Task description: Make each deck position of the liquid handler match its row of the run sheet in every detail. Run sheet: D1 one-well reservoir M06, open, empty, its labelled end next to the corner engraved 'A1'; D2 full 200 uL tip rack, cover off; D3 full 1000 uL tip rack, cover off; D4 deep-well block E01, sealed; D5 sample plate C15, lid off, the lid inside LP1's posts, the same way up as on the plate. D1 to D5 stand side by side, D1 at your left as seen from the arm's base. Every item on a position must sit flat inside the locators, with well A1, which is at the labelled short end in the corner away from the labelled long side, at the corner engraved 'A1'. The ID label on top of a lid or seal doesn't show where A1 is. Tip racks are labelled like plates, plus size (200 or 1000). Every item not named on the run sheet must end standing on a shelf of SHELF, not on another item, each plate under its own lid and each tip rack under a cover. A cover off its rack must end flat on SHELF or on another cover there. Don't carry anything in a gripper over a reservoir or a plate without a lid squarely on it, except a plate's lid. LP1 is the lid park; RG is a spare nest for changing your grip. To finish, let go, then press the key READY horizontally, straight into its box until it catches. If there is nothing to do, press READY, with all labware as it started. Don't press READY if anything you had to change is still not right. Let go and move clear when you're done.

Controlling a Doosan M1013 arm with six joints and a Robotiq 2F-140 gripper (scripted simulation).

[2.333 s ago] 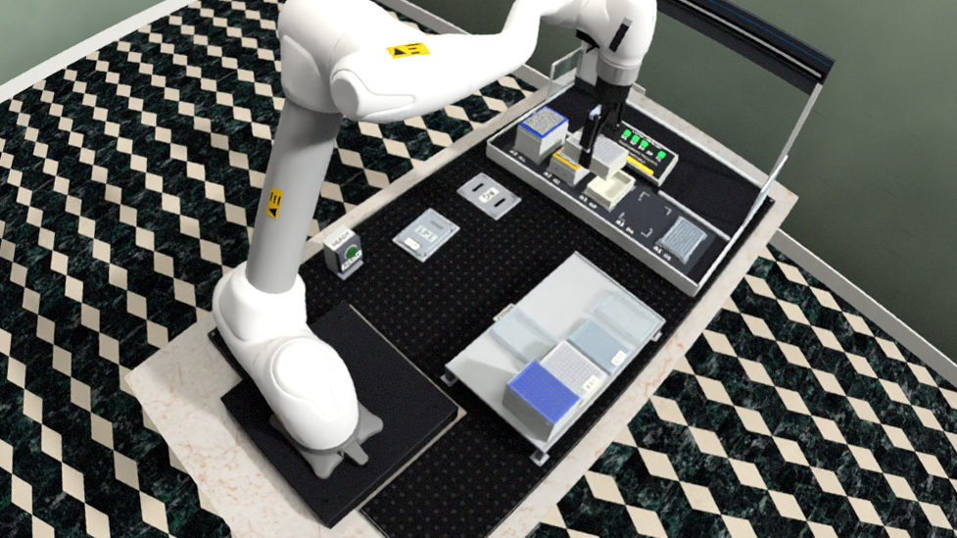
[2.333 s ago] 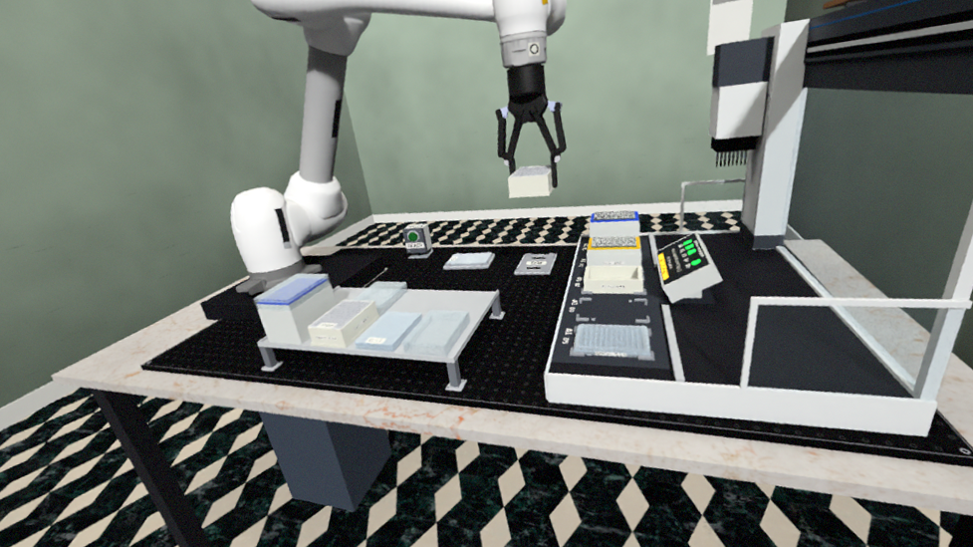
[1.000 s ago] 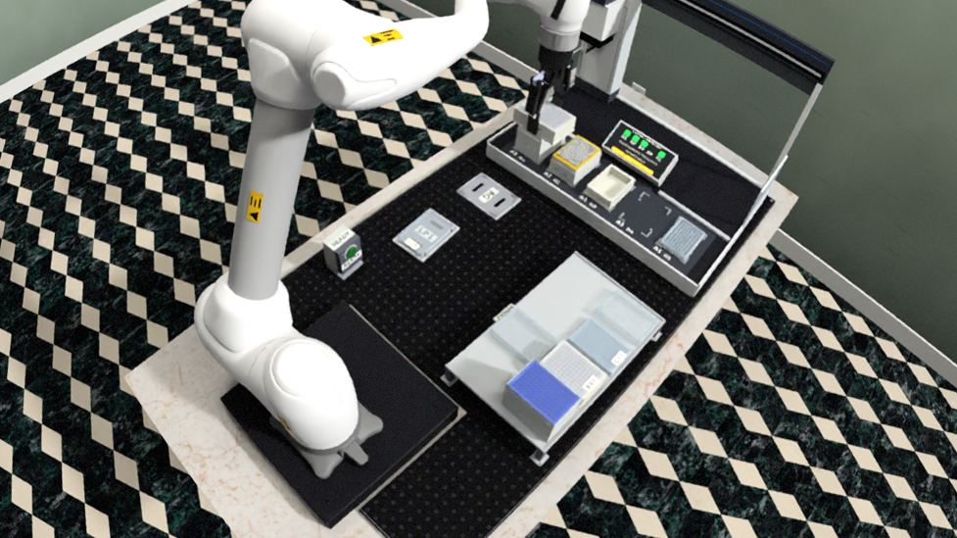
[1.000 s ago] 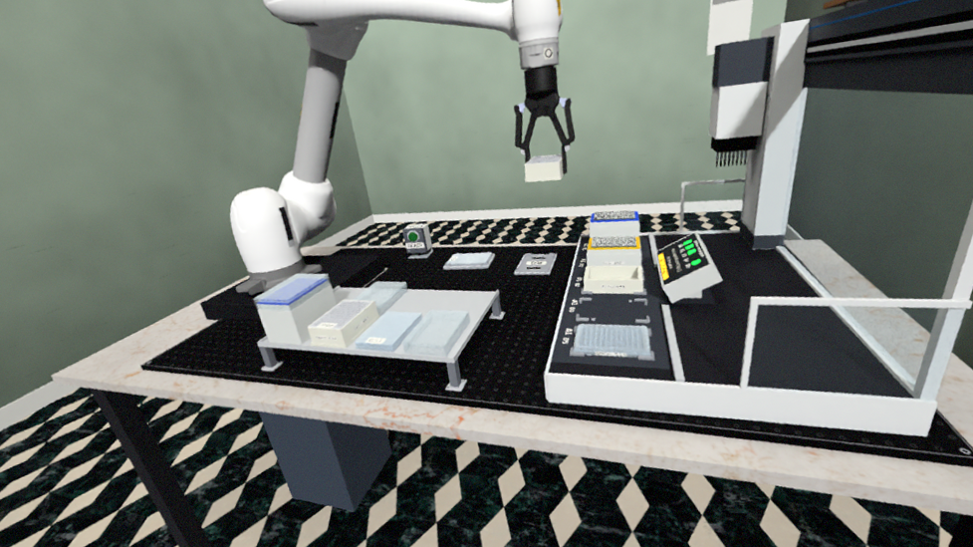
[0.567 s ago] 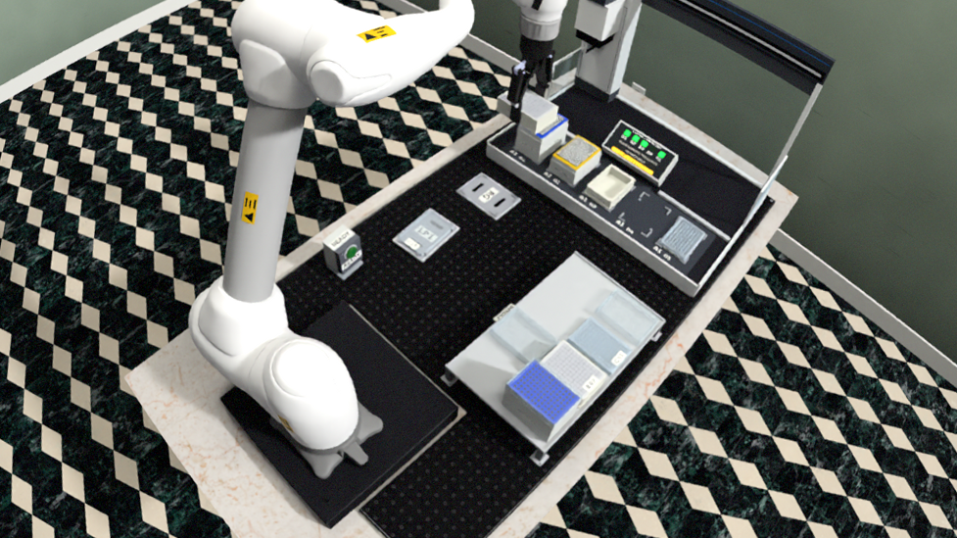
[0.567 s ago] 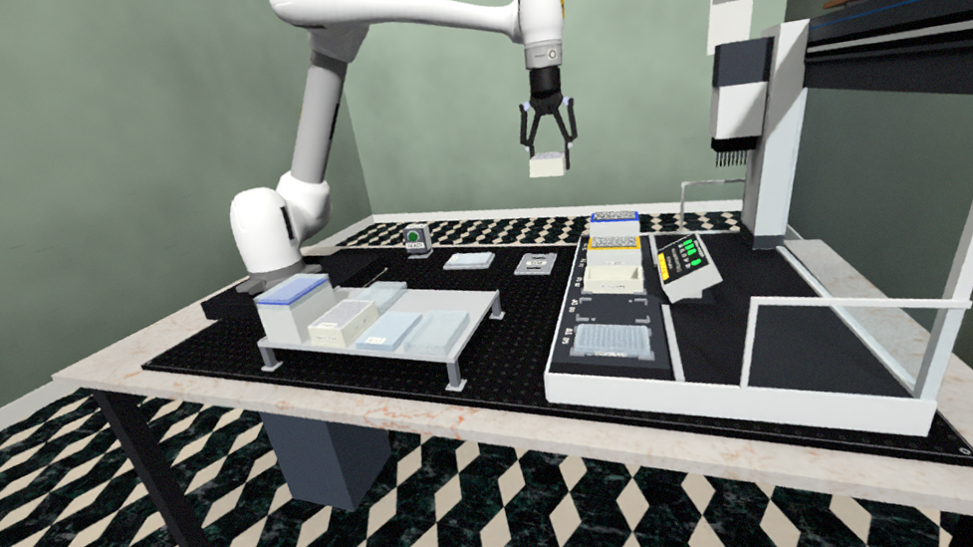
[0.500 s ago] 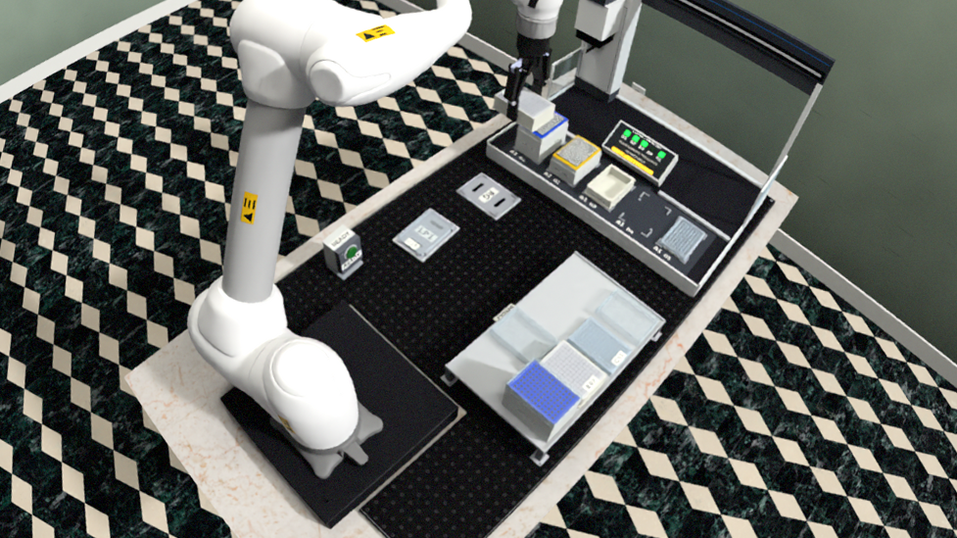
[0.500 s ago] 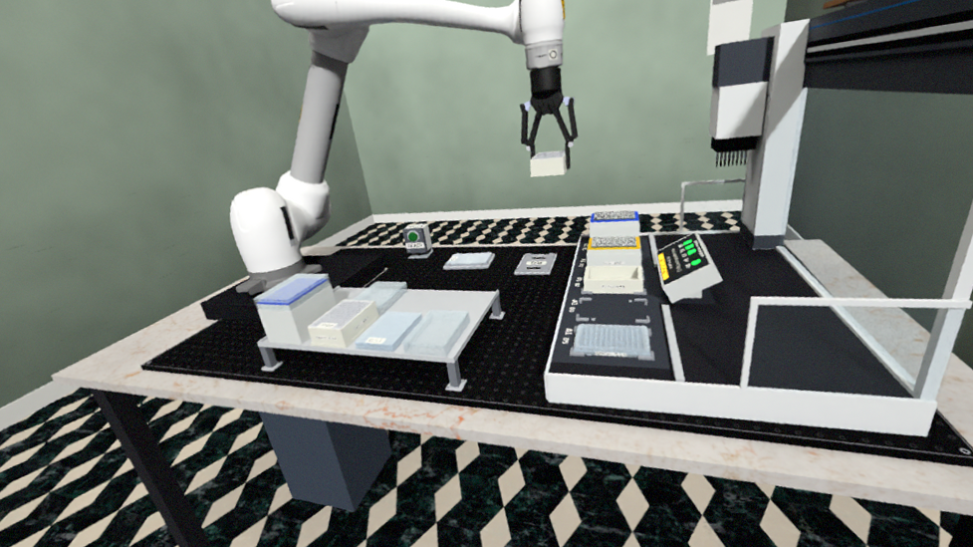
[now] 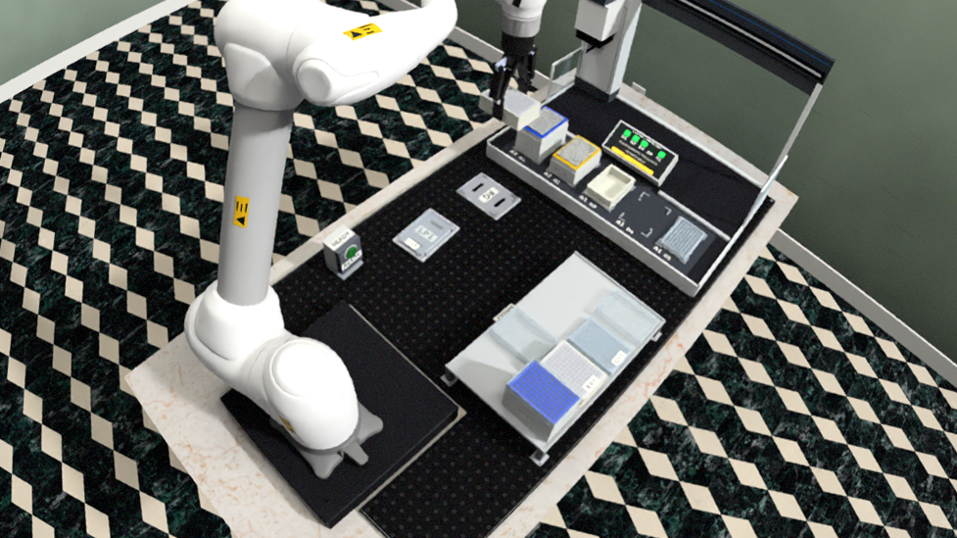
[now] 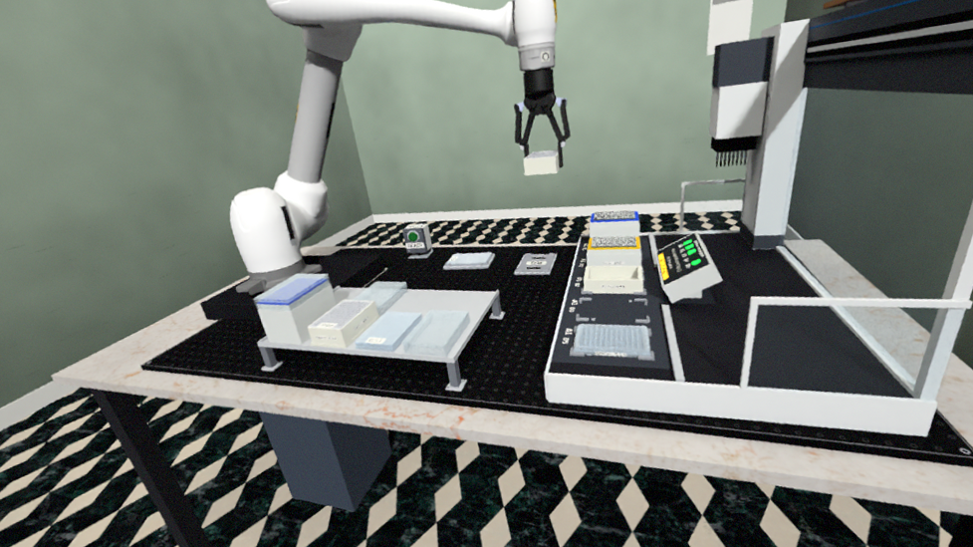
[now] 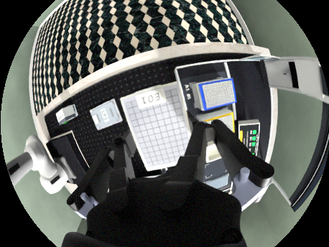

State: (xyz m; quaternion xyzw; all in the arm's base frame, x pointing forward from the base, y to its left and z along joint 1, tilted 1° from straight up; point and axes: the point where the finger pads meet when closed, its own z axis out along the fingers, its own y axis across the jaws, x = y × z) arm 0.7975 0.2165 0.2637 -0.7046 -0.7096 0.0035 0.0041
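The grey RG nest lies 4 cm behind my hand and 31 cm below it. Round my hand: white one-well reservoir: 19 cm ahead, 24 cm to the right, 25 cm below; then yellow-rimmed tip rack: 18 cm ahead, 12 cm to the right, 22 cm below; then blue-rimmed tip rack: 17 cm ahead, 20 cm below.
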